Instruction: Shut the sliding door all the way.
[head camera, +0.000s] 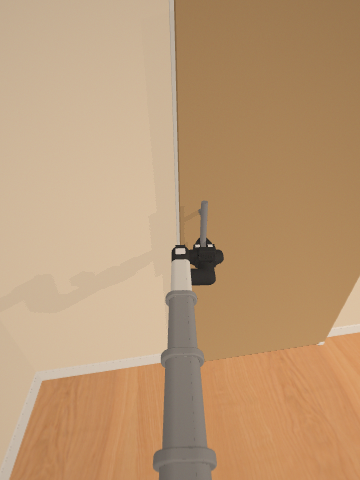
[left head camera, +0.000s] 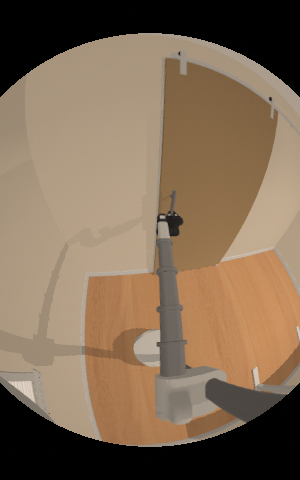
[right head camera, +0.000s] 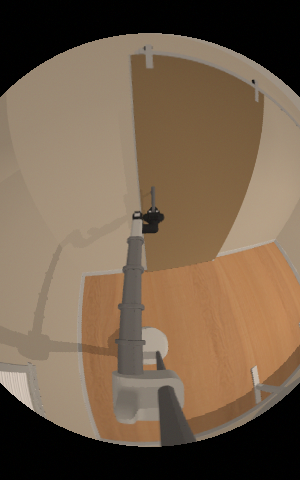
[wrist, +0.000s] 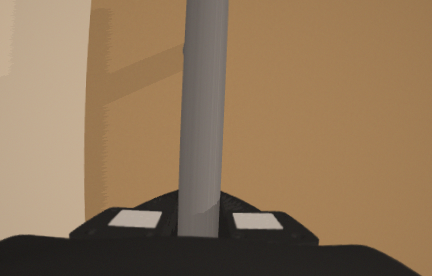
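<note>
The brown sliding door hangs upright against the wall. A thin strip of white trim shows along its left edge in the head view; in the wrist view the pale wall borders that edge. The door's grey upright bar handle stands out near this edge. My gripper is shut on the handle's lower part, between its two fingers. The doorway behind the door is hidden.
Two light hangers hold the door at its top rail. Pale wall lies left of the door, with white baseboard along the wood floor. My extended arm reaches to the door.
</note>
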